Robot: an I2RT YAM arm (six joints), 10 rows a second.
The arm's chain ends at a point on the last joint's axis. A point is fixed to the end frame.
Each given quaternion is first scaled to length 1.
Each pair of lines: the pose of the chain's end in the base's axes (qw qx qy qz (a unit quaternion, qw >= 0); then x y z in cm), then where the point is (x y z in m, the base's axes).
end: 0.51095 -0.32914 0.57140 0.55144 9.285 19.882 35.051
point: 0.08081 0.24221 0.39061
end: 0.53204 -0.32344 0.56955 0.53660 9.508 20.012 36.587
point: 0.08376 0.24382 0.40584
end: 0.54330 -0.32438 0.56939 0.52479 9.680 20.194 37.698
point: 0.08565 0.24619 0.41640
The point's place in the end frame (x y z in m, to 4 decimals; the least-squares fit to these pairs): -0.0267 0.0307 0.0445
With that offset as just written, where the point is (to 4 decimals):
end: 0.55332 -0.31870 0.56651 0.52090 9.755 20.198 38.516
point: 0.0868 0.2460 0.4250
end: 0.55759 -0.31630 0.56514 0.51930 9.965 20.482 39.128
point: 0.0891 0.2487 0.4312
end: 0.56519 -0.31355 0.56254 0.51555 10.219 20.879 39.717
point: 0.0918 0.2526 0.4373
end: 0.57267 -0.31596 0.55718 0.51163 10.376 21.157 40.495
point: 0.0928 0.2553 0.4450
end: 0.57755 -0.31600 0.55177 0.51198 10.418 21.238 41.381
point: 0.0928 0.2558 0.4541
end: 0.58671 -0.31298 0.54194 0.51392 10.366 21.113 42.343
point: 0.0918 0.2537 0.4645
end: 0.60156 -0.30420 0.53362 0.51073 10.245 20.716 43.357
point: 0.0908 0.2490 0.4754
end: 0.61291 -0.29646 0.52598 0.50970 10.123 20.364 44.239
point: 0.0897 0.2447 0.4850
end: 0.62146 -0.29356 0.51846 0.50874 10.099 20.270 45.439
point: 0.0891 0.2432 0.4975
